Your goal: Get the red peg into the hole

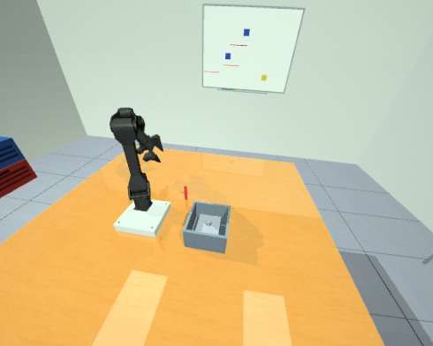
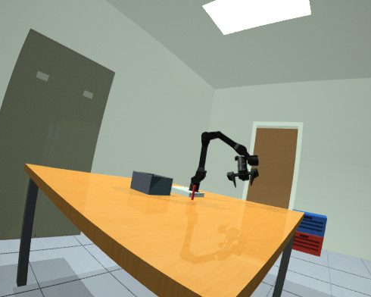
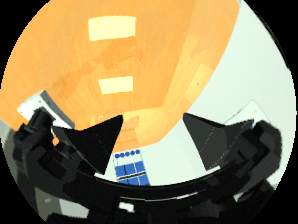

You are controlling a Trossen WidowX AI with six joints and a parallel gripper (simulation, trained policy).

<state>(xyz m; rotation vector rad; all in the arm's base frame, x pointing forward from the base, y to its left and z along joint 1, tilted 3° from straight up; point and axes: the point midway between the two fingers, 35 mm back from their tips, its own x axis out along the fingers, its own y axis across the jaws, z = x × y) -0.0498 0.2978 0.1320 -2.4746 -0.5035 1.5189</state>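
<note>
My gripper tip is 200 mm short of the red peg, 200 mm to the left of it and 80 mm above it. Also, from my gripper tip: grey plate (360 mm ahead, 380 mm to the right, 70 mm below); then grey box (360 mm ahead, 380 mm to the right, 90 mm below).
</note>
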